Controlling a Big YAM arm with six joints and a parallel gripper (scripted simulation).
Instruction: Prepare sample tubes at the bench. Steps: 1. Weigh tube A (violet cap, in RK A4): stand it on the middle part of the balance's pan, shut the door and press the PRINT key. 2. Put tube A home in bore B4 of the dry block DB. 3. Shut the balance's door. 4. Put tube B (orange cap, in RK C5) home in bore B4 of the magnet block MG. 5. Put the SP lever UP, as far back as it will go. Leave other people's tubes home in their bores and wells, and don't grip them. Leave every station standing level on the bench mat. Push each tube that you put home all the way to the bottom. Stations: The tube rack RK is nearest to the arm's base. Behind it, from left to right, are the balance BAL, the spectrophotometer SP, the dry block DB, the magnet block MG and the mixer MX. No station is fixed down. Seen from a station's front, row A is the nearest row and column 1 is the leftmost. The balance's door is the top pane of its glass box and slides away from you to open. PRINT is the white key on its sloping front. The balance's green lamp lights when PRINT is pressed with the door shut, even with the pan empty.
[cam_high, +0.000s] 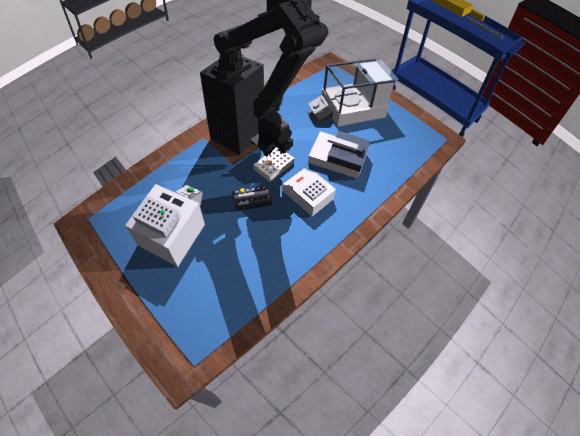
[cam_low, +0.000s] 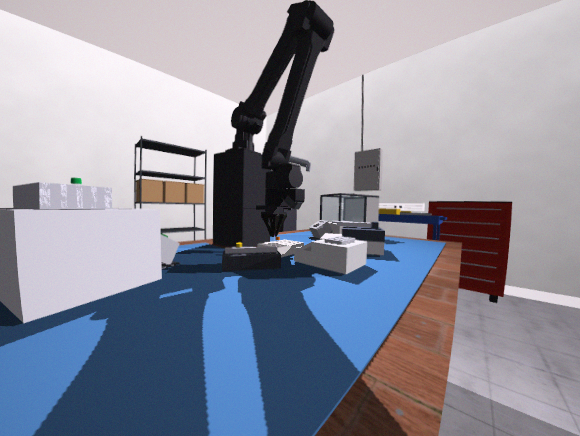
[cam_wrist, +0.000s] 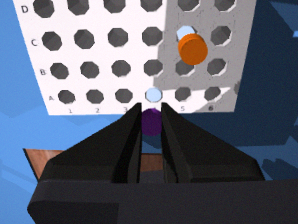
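Now: hand 4 cm above the tube rack RK, 3 cm short of it and 1 cm to the right of it. From my hand the other things lie so: magnet block MG (16 cm to the right, 9 cm ahead, 4 cm below); then violet-capped tube (2 cm below); then yellow-capped tube (17 cm to the right, 6 cm ahead, 3 cm below).
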